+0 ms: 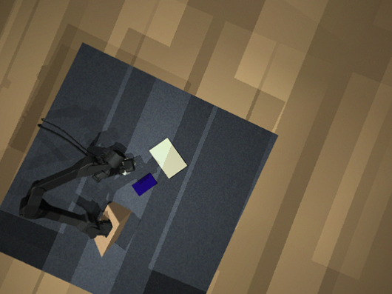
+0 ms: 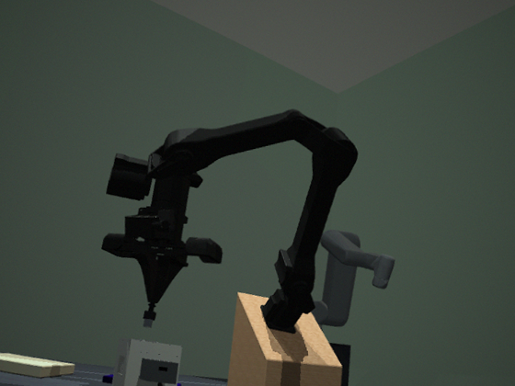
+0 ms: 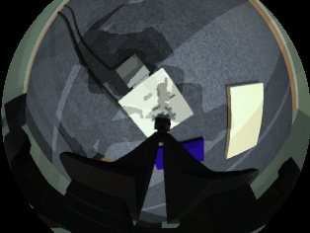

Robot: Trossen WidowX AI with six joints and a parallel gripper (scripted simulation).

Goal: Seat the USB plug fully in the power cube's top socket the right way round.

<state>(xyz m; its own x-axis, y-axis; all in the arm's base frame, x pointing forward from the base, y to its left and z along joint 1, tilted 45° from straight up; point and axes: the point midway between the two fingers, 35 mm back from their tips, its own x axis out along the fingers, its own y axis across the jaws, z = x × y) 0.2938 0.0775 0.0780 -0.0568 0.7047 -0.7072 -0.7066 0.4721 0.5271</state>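
Right now my gripper tip is 2 cm above the USB plug. The rest, counted from my gripper tip: cream slab (16 cm ahead, 18 cm to the right, 13 cm below); dark blue flat piece (5 cm behind, 14 cm to the right, 13 cm below).
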